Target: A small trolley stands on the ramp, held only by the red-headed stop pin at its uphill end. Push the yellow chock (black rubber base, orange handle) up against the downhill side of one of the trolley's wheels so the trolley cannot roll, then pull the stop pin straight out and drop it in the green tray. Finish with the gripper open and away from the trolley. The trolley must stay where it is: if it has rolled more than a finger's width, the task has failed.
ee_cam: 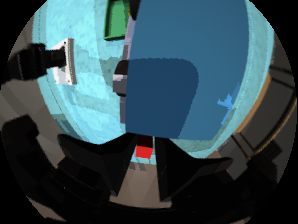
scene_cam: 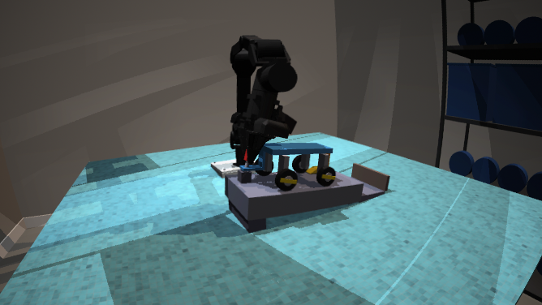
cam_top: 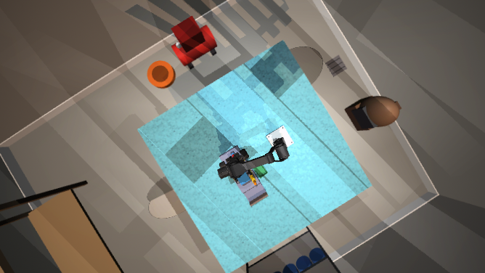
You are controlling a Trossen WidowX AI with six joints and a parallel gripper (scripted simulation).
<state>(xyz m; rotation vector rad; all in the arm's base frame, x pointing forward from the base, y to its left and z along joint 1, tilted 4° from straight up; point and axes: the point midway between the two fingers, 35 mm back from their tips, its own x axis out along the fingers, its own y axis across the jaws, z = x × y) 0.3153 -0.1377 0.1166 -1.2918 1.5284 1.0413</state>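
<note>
Right now my gripper tip is 22 cm to the right of the yellow chock and 5 cm above it. Round my gripper tip: blue-topped trolley (11 cm to the left, 3 cm ahead, 2 cm below); red-headed stop pin (right at my gripper tip); grey ramp (11 cm to the left, 8 cm below, 3 cm ahead).
</note>
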